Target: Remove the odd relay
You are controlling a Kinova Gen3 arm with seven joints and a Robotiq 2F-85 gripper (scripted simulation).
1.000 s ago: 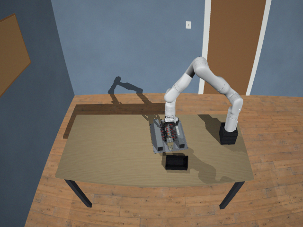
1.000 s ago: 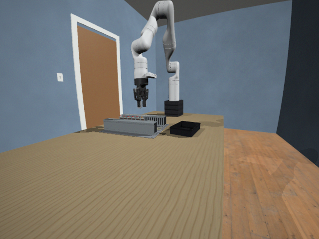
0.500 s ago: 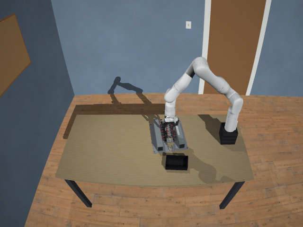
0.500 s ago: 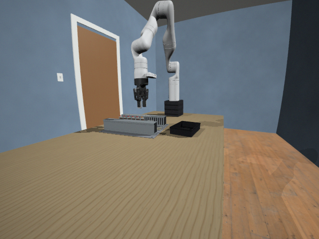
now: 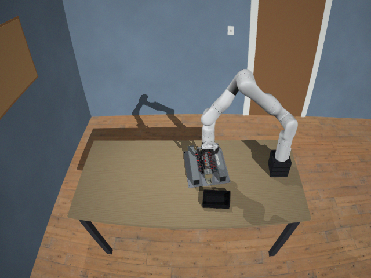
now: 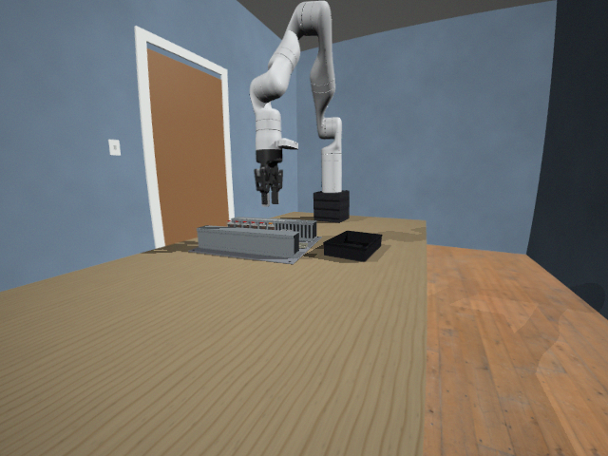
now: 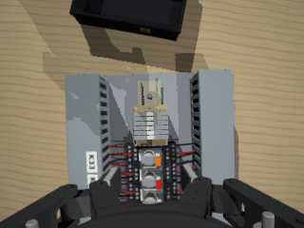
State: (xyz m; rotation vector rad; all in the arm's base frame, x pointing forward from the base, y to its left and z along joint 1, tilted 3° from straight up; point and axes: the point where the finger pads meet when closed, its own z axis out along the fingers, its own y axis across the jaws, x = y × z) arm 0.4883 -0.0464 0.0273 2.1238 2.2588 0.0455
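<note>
My gripper is now 9 cm above the clear relay. Also, from my hand: grey panel: 13 cm below, 4 cm to the right; then black parts tray: 24 cm to the left, 12 cm below, 3 cm behind.
</note>
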